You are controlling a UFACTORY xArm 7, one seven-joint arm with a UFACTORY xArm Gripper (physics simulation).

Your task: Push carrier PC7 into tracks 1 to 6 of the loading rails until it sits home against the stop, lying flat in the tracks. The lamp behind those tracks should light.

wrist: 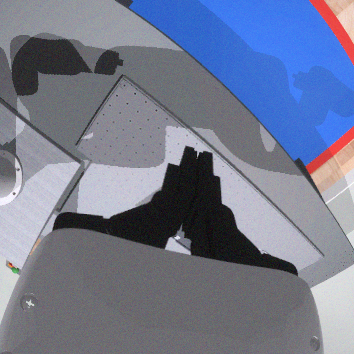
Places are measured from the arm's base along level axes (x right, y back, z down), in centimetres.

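Where they show: gripper, between the fingertips: (191, 168).
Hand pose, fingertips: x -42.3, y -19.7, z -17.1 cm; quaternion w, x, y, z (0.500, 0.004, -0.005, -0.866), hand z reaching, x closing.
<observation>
After its pixels a point has its place.
My gripper (191, 168) {x -42.3, y -19.7, z -17.1 cm} is shut and empty, with its two black fingertips together in the middle of the view, over the light grey perforated plate (122, 117) {x -26.7, y -15.3, z 10.6 cm}. Carrier PC7, the loading rails with tracks 1 to 6, the stop and the lamp cannot be made out. The fingers and the grey gripper body hide the lower middle of the view. A small pale piece (178, 245) {x -9.7, y -47.0, z 8.9 cm} shows in the gap between the finger bases, too little of it to tell what it is.
A brushed metal block (42, 185) {x -4.0, y -10.2, z 3.5 cm} with a round flange (18, 176) {x -3.2, y -4.3, z 1.6 cm} stands at the left. A curved grey surface (160, 62) {x -39.2, y -13.5, z 11.9 cm} surrounds the perforated plate. A blue area (220, 55) with a red border (343, 36) lies at the upper right. Dark arm shadows fall across the upper left.
</observation>
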